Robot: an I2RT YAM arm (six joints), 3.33 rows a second.
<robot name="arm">
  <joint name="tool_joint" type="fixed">
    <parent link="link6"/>
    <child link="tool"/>
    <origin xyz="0 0 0" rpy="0 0 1.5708"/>
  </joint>
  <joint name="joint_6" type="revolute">
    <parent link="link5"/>
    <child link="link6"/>
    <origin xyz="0.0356 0 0.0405" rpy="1.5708 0 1.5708"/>
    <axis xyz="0 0 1"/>
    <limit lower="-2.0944" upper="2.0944"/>
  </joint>
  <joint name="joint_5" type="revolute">
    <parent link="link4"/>
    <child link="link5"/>
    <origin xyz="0.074 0.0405 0.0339" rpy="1.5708 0 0"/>
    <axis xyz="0 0 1"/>
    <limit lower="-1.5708" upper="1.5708"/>
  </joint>
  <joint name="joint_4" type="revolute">
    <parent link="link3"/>
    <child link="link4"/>
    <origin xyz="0.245 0.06 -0.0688" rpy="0 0 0"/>
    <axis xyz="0 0 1"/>
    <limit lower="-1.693" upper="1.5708"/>
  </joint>
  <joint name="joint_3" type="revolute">
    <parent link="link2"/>
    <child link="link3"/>
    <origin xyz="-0.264 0 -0.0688" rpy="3.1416 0 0"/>
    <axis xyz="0 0 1"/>
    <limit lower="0" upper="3.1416"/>
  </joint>
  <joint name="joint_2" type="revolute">
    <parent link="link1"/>
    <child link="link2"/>
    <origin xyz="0.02 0.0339 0.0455" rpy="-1.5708 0 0"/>
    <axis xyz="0 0 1"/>
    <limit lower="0" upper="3.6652"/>
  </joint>
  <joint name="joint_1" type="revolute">
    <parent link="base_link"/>
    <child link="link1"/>
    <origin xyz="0 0 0.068" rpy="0 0 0"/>
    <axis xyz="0 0 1"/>
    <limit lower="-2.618" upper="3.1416"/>
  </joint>
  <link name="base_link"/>
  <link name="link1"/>
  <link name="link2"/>
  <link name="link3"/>
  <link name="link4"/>
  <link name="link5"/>
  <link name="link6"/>
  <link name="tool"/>
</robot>
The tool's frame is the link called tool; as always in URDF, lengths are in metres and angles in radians.
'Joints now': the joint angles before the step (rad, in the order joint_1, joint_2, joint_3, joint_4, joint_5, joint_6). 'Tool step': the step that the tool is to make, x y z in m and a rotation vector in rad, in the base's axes. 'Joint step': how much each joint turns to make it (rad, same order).
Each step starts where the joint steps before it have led.
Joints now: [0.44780 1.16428 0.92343 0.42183 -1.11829 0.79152]
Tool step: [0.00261 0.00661 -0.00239 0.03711 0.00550 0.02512]
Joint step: [0.01856 0.03223 -0.01992 0.13812 0.00153 0.08290]
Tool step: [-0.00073 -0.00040 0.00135 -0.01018 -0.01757 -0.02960]
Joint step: [0.00148 -0.01071 0.01072 -0.05819 0.02595 -0.05359]
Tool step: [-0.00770 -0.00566 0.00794 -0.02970 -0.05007 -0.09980]
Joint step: [0.00003 -0.05523 0.02760 -0.16728 0.08908 -0.13357]
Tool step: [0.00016 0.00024 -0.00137 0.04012 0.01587 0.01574]
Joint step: [-0.00002 0.00606 -0.02915 0.11030 -0.00767 0.08425]
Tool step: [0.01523 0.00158 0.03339 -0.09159 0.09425 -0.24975]
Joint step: [0.00002 0.04440 0.23605 -0.40153 0.24370 -0.10719]
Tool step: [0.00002 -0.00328 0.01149 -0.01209 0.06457 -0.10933]
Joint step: [0.00002 0.00014 0.06616 -0.11222 0.10911 0.02593]
